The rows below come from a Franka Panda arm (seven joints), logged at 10 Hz.
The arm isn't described. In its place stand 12 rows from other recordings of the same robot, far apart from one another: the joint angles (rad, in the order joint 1, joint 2, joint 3, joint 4, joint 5, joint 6, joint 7), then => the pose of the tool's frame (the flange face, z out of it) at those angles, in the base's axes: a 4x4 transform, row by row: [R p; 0 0 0 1], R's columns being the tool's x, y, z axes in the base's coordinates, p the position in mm.
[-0.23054 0.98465 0.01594 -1.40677 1.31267 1.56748 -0.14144] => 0.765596, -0.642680, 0.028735, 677.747; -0.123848, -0.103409, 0.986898, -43.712; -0.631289, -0.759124, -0.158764, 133.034; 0, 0, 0, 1
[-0.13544 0.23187 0.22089 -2.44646 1.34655 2.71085 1.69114] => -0.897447, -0.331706, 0.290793, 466.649; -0.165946, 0.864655, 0.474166, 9.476; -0.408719, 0.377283, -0.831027, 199.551; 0, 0, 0, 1
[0.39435 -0.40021 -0.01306 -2.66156 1.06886 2.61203 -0.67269] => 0.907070, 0.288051, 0.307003, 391.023; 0.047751, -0.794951, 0.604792, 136.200; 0.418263, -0.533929, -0.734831, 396.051; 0, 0, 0, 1
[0.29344 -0.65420 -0.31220 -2.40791 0.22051 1.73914 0.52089] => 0.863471, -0.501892, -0.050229, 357.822; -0.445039, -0.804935, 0.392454, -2.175; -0.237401, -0.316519, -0.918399, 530.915; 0, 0, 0, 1
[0.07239 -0.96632 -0.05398 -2.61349 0.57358 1.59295 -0.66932] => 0.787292, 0.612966, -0.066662, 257.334; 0.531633, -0.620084, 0.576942, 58.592; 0.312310, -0.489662, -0.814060, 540.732; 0, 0, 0, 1
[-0.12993 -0.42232 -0.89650 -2.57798 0.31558 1.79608 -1.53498] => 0.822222, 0.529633, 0.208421, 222.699; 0.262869, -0.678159, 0.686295, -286.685; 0.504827, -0.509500, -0.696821, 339.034; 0, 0, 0, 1
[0.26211 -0.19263 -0.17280 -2.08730 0.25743 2.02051 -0.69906] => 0.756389, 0.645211, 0.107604, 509.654; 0.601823, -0.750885, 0.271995, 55.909; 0.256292, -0.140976, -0.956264, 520.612; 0, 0, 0, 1
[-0.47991 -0.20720 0.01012 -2.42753 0.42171 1.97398 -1.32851] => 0.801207, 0.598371, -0.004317, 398.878; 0.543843, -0.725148, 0.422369, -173.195; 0.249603, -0.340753, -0.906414, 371.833; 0, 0, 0, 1
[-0.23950 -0.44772 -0.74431 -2.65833 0.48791 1.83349 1.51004] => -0.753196, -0.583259, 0.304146, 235.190; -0.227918, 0.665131, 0.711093, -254.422; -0.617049, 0.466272, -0.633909, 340.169; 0, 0, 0, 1
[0.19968 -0.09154 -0.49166 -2.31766 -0.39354 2.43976 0.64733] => 0.761780, -0.626971, 0.163089, 494.857; -0.578466, -0.771641, -0.264477, -151.353; 0.291666, 0.107132, -0.950502, 395.147; 0, 0, 0, 1
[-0.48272 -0.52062 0.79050 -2.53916 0.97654 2.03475 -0.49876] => 0.973333, 0.228991, -0.013622, 383.368; 0.208576, -0.858718, 0.468081, 168.187; 0.095489, -0.458440, -0.883581, 395.544; 0, 0, 0, 1
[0.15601 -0.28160 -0.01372 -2.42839 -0.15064 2.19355 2.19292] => -0.386704, -0.919692, 0.068015, 447.748; -0.919148, 0.378373, -0.109553, 58.671; 0.075020, -0.104881, -0.991651, 417.052; 0, 0, 0, 1
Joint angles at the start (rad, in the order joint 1, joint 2, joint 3, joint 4, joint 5, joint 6, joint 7):
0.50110 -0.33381 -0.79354 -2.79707 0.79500 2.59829 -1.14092
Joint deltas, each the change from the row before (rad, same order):
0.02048 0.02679 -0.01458 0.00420 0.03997 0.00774 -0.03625
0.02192 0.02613 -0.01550 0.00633 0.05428 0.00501 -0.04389
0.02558 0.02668 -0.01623 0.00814 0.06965 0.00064 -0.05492
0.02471 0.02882 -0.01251 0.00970 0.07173 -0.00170 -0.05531
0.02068 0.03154 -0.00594 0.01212 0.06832 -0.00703 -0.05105
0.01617 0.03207 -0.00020 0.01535 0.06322 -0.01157 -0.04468
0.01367 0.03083 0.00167 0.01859 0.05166 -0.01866 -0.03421
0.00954 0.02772 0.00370 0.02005 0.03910 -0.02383 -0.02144
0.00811 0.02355 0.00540 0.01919 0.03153 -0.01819 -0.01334
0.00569 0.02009 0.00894 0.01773 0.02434 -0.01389 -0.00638
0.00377 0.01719 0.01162 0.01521 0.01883 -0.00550 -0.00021
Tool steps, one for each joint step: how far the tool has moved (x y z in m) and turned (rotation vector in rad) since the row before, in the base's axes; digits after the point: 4 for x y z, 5 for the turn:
0.0002 -0.0002 -0.0069 -0.00431 0.00189 -0.00205
0.0006 -0.0002 -0.0062 0.00155 -0.00316 -0.00666
0.0009 0.0009 -0.0059 0.00697 -0.00862 -0.00657
0.0015 0.0018 -0.0056 0.00503 -0.00948 -0.00531
0.0025 0.0028 -0.0050 0.00372 -0.00847 -0.00185
0.0039 0.0035 -0.0038 0.00383 -0.00941 -0.00002
0.0055 0.0041 -0.0024 0.00693 -0.00897 0.00408
0.0064 0.0043 -0.0011 0.01100 -0.00708 0.00545
0.0067 0.0043 -0.0001 0.00800 -0.00680 0.00369
0.0065 0.0048 0.0004 0.00569 -0.00517 0.00410
0.0058 0.0046 0.0004 0.00040 -0.00240 0.00130

